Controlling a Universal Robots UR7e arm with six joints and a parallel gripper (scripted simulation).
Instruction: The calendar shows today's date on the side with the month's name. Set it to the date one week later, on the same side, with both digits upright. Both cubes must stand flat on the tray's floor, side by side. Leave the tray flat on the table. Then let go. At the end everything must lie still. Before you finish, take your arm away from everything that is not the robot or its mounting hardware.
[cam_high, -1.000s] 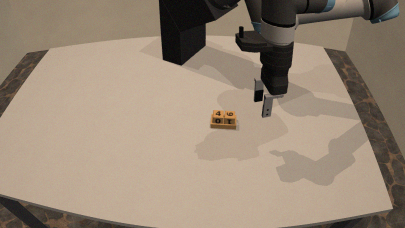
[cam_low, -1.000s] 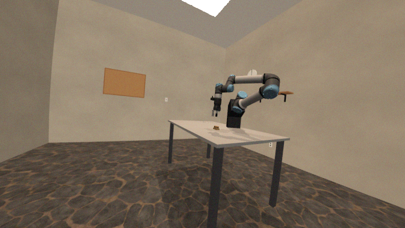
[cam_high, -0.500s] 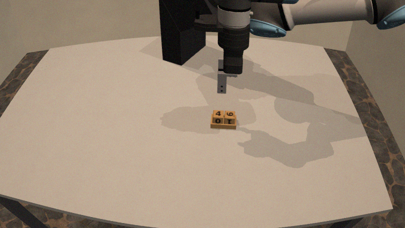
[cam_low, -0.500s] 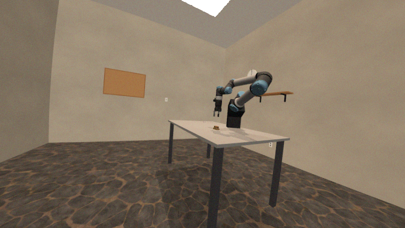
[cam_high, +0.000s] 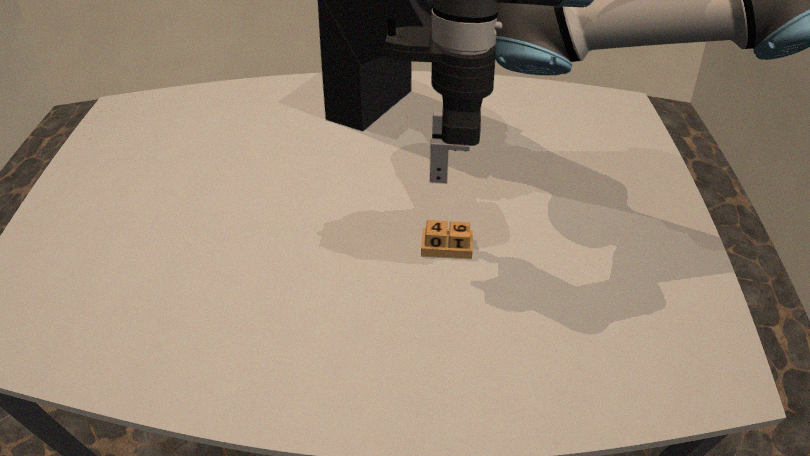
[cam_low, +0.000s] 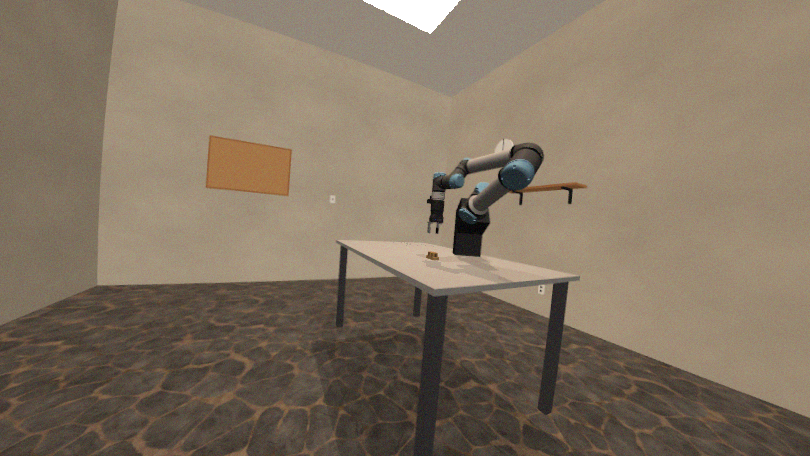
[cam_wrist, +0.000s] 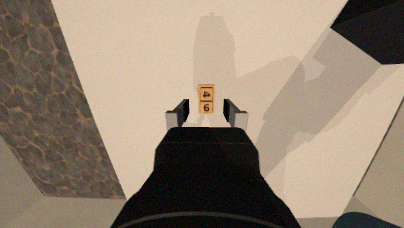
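Right now my hand is 140 mm above the cube, 30 mm to the right of it and 10 mm past it. The rest, counted from my hand: orange tray: 160 mm below, 20 mm to the left, 10 mm behind.
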